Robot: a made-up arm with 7 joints. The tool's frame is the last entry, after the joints.
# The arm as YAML. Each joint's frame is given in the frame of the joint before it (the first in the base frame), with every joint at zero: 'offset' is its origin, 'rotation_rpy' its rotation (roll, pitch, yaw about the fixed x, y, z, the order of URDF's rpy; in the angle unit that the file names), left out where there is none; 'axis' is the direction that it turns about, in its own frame. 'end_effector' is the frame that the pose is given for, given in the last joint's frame.
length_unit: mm
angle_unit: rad
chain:
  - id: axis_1
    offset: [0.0, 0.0, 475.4]
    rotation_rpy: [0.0, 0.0, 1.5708]
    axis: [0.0, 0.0, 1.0]
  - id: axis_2
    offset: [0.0, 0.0, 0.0]
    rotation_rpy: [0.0, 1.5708, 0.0]
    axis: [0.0, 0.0, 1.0]
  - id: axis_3
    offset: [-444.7, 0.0, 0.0]
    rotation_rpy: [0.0, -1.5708, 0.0]
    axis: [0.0, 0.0, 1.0]
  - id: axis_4
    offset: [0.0, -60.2, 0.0]
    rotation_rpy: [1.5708, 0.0, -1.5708]
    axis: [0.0, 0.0, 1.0]
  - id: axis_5
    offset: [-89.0, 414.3, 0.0]
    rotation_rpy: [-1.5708, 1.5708, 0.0]
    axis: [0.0, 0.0, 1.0]
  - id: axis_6
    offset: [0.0, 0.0, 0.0]
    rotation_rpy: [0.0, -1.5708, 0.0]
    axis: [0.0, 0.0, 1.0]
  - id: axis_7
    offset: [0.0, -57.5, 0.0]
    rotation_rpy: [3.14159, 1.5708, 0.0]
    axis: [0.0, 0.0, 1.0]
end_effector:
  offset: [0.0, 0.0, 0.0]
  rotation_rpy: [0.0, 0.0, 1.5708]
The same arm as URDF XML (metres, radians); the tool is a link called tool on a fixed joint. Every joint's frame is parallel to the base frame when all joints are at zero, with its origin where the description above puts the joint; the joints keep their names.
<robot name="arm">
  <link name="base_link"/>
  <link name="link1"/>
  <link name="link2"/>
  <link name="link3"/>
  <link name="link4"/>
  <link name="link5"/>
  <link name="link6"/>
  <link name="link7"/>
  <link name="tool"/>
  <joint name="axis_1" type="continuous">
    <parent link="base_link"/>
    <child link="link1"/>
    <origin xyz="0 0 0.4754"/>
    <axis xyz="0 0 1"/>
  </joint>
  <joint name="axis_2" type="continuous">
    <parent link="link1"/>
    <child link="link2"/>
    <origin xyz="0 0 0"/>
    <axis xyz="0 1 0"/>
  </joint>
  <joint name="axis_3" type="continuous">
    <parent link="link2"/>
    <child link="link3"/>
    <origin xyz="0 0 0.4447"/>
    <axis xyz="0 0 1"/>
  </joint>
  <joint name="axis_4" type="continuous">
    <parent link="link3"/>
    <child link="link4"/>
    <origin xyz="0.0602 0 0"/>
    <axis xyz="0 -1 0"/>
  </joint>
  <joint name="axis_5" type="continuous">
    <parent link="link4"/>
    <child link="link5"/>
    <origin xyz="-0.089 0 0.4143"/>
    <axis xyz="0 0 1"/>
  </joint>
  <joint name="axis_6" type="continuous">
    <parent link="link5"/>
    <child link="link6"/>
    <origin xyz="0 0 0"/>
    <axis xyz="0 -1 0"/>
  </joint>
  <joint name="axis_7" type="continuous">
    <parent link="link6"/>
    <child link="link7"/>
    <origin xyz="0.0575 0 0"/>
    <axis xyz="0 0 -1"/>
  </joint>
  <joint name="tool_fixed" type="fixed">
    <parent link="link7"/>
    <child link="tool"/>
    <origin xyz="0 0 0" rpy="-3.1416 0 0"/>
  </joint>
</robot>

